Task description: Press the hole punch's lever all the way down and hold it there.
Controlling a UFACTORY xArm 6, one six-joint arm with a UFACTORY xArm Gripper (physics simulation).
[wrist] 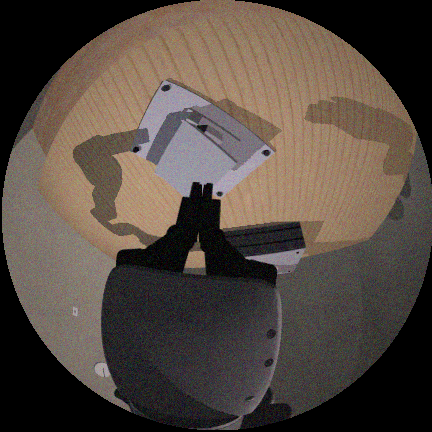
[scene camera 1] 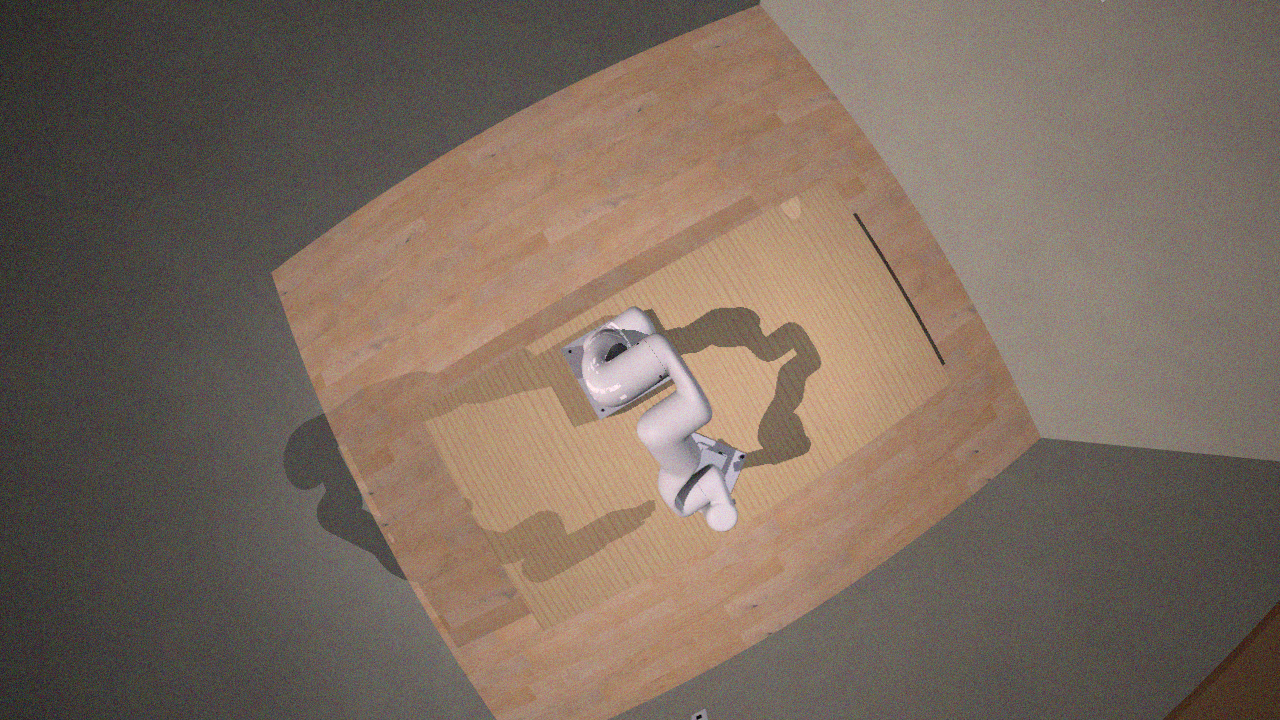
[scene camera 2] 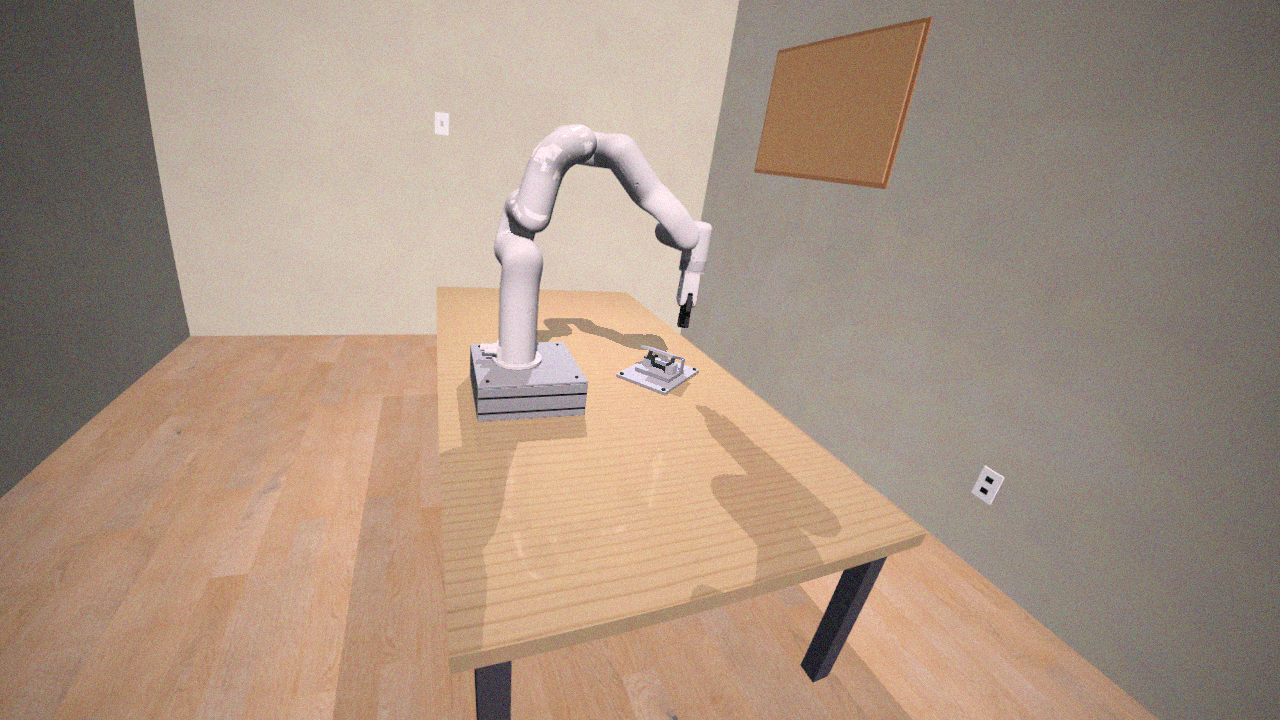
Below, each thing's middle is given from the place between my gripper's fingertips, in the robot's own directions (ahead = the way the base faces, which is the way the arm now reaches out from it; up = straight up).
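There's a light grey base plate (scene camera 2: 629, 374) that's 17 cm below my hand, 4 cm to the left of it and 3 cm behind it. The hole punch lever (wrist: 191, 155) is 10 cm below my hand, and again it's 4 cm to the left of the hand and 3 cm behind it. Going by their middles, the hole punch lever is the nearest to my hand of the things named here.
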